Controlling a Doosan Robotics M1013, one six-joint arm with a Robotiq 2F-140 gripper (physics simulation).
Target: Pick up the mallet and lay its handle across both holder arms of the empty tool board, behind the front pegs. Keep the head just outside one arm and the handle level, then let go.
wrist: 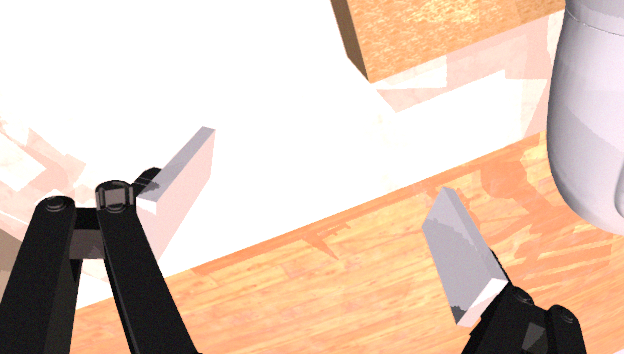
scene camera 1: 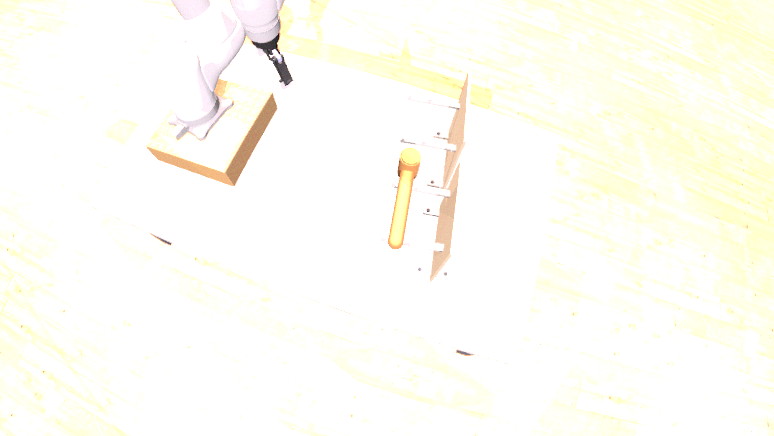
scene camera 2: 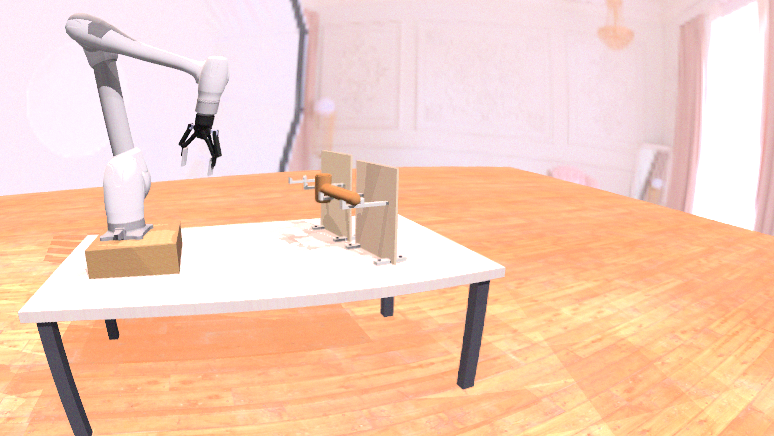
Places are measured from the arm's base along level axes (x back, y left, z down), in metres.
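Pixels of known places: gripper, fingertip midpoint: [wrist: 325,181] [scene camera 1: 274,70] [scene camera 2: 196,170]; arm's base, link origin: [scene camera 1: 200,112] [scene camera 2: 127,234].
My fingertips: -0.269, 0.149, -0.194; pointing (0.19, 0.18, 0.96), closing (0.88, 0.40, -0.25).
Ahead of a thing's pixels: the offset from my fingertips to its top centre, as dx, dy, dz. "*": to the spot under its first point. Level surfaces: height alone.
The orange-brown mallet {-0.512, -0.160, +0.028} [scene camera 1: 401,208] [scene camera 2: 340,192] lies with its handle across both arms [scene camera 1: 433,191] [scene camera 1: 428,246] of the tool board [scene camera 1: 446,227] [scene camera 2: 377,227] nearer scene camera 2. Its head {* -0.481, -0.065, +0.028} [scene camera 1: 410,158] [scene camera 2: 323,187] is just outside one arm, on the side toward the other board. The handle looks about level; its exact place behind the front pegs is hard to tell. The other tool board [scene camera 1: 460,121] [scene camera 2: 335,166] has bare arms. My gripper [scene camera 1: 287,83] [scene camera 2: 197,168] [wrist: 325,181] is open and empty, high up and well away from the mallet, which does not show in the wrist view.
Both boards stand upright on the white table {dz +0.291} [scene camera 1: 324,162] [scene camera 2: 243,281] [wrist: 275,100], side by side. The arm's base stands on a wooden block [scene camera 1: 250,146] [scene camera 2: 132,257] [wrist: 450,40] at the other end. The table edge and wooden floor [wrist: 310,300] lie below my gripper.
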